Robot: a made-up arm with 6 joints. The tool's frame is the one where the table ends. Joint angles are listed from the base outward.
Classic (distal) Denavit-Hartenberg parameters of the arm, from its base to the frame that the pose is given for. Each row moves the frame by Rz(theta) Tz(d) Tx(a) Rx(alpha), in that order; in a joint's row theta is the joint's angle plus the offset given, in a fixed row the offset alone. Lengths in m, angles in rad.
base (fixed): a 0.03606; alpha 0; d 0; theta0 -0.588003
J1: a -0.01; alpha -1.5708; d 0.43; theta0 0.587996
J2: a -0.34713; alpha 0; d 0; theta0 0.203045
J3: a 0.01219; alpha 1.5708; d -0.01; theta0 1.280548
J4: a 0.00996; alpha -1.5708; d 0.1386; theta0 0
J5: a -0.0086; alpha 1.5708; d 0.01; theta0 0
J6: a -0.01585; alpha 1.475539; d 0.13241; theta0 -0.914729
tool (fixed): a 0; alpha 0; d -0.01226; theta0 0.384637
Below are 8 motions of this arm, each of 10 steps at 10 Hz.
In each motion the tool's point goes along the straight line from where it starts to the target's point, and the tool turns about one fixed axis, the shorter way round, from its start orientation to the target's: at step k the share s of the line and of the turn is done. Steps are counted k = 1, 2, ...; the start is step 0. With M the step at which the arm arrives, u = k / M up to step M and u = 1 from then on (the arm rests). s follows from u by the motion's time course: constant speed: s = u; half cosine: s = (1 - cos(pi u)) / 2; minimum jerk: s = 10 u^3 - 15 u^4 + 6 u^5.
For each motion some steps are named. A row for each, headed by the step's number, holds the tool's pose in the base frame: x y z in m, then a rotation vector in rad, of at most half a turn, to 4 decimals.
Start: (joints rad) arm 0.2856 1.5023 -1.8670 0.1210 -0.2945 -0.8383
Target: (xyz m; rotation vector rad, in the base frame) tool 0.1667 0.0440 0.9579 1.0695 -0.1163 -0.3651
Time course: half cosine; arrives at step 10
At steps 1, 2, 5, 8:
1: 0.2835 0.0657 0.9029 0.4324 -0.5218 -0.9151
2: 0.2750 0.0641 0.9069 0.4823 -0.4938 -0.8782
5: 0.2266 0.0551 0.9297 0.7562 -0.3297 -0.6582
8: 0.1781 0.0461 0.9525 1.0119 -0.1579 -0.4229

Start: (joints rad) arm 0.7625 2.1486 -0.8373 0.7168 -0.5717 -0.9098
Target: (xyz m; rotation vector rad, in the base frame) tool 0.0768 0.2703 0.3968 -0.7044 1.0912 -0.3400
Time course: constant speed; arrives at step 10
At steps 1, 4, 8, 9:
1: 0.2882 0.2147 0.4480 -0.5423 0.6984 -0.8239
4: 0.2178 0.2332 0.4309 -0.6003 0.8344 -0.6684
8: 0.1238 0.2579 0.4082 -0.6715 1.0080 -0.4520
9: 0.1003 0.2641 0.4025 -0.6882 1.0499 -0.3963

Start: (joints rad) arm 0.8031 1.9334 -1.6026 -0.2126 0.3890 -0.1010
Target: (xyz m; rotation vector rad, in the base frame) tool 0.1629 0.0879 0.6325 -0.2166 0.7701 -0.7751
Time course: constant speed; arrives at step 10
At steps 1, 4, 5, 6, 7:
1: 0.2968 0.2636 0.5951 -0.3902 0.6762 -0.5612
4: 0.2521 0.2051 0.6075 -0.3333 0.7083 -0.6329
5: 0.2373 0.1855 0.6117 -0.3141 0.7189 -0.6567
6: 0.2224 0.1660 0.6159 -0.2949 0.7293 -0.6805
7: 0.2075 0.1465 0.6200 -0.2755 0.7396 -0.7042

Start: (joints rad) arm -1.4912 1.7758 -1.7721 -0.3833 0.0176 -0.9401
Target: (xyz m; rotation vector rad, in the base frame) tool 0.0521 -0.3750 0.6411 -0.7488 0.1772 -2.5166
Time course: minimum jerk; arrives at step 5
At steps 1, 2, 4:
1: 0.0639 -0.4157 0.7272 -0.8917 0.1792 -2.6004
2: 0.0606 -0.4045 0.7035 -0.8518 0.1787 -2.5779
4: 0.0528 -0.3775 0.6464 -0.7574 0.1773 -2.5219

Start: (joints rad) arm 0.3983 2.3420 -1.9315 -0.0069 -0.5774 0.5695
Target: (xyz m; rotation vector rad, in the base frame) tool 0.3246 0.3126 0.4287 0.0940 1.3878 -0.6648
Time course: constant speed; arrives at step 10
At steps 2, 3, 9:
2: 0.4697 0.2218 0.5750 0.7899 0.9033 -0.5193
3: 0.4515 0.2332 0.5567 0.7080 0.9694 -0.5407
9: 0.3427 0.3013 0.4470 0.1860 1.3330 -0.6499

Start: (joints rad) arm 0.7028 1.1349 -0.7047 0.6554 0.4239 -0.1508
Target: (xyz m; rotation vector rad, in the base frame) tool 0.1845 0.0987 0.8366 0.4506 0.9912 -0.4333
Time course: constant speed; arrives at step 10
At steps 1, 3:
1: 0.1139 0.1082 0.6613 0.0536 1.4083 -0.5007
3: 0.1296 0.1061 0.7003 0.1456 1.3186 -0.4875

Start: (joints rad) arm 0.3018 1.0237 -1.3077 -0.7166 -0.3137 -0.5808
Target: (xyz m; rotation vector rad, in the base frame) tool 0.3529 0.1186 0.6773 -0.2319 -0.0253 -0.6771
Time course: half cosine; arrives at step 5
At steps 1, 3, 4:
1: 0.1586 0.0509 0.8288 -0.1184 -0.8013 -0.8417
3: 0.2787 0.0927 0.7352 -0.1917 -0.3202 -0.7481
4: 0.3324 0.1115 0.6933 -0.2212 -0.1066 -0.6977

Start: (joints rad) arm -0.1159 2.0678 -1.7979 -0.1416 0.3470 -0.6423
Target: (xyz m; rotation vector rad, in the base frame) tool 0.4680 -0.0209 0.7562 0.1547 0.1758 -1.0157
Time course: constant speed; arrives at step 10
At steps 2, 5, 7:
2: 0.4814 -0.0564 0.6122 -0.3348 0.4400 -1.2310
5: 0.4764 -0.0431 0.6662 -0.1482 0.3411 -1.1562
7: 0.4730 -0.0342 0.7022 -0.0258 0.2750 -1.1024

